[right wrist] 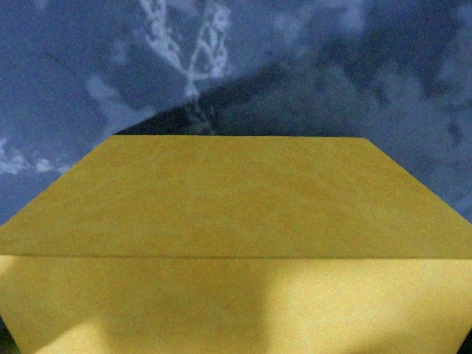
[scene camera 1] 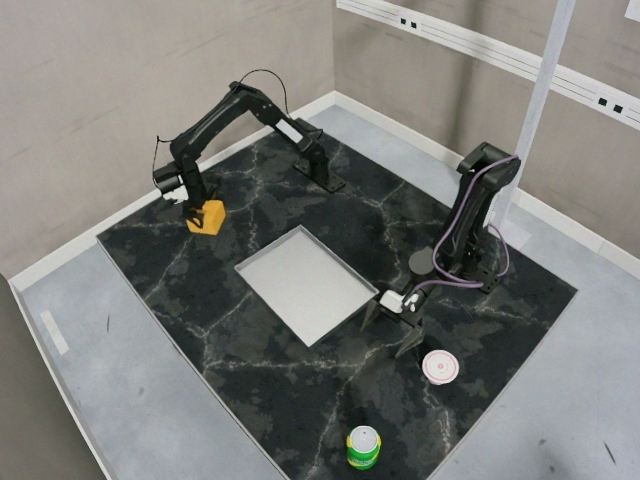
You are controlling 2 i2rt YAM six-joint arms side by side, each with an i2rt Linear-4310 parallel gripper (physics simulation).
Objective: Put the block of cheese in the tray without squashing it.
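Observation:
The block of cheese, an orange-yellow block, stands upright on the dark marble mat at the left in scene camera 1. It fills the lower part of the right wrist view. My right gripper is open and lowered around the block, with one finger on its near side; the other finger is largely hidden. The fingertips do not show in the right wrist view. The grey tray lies empty at the centre. My left gripper is open and empty, just above the mat at the tray's right.
A white round container with pink rings stands right of the left gripper. A green and yellow can stands near the bottom of the picture. The dark marble mat lies under both arms. A pale post rises behind the left arm.

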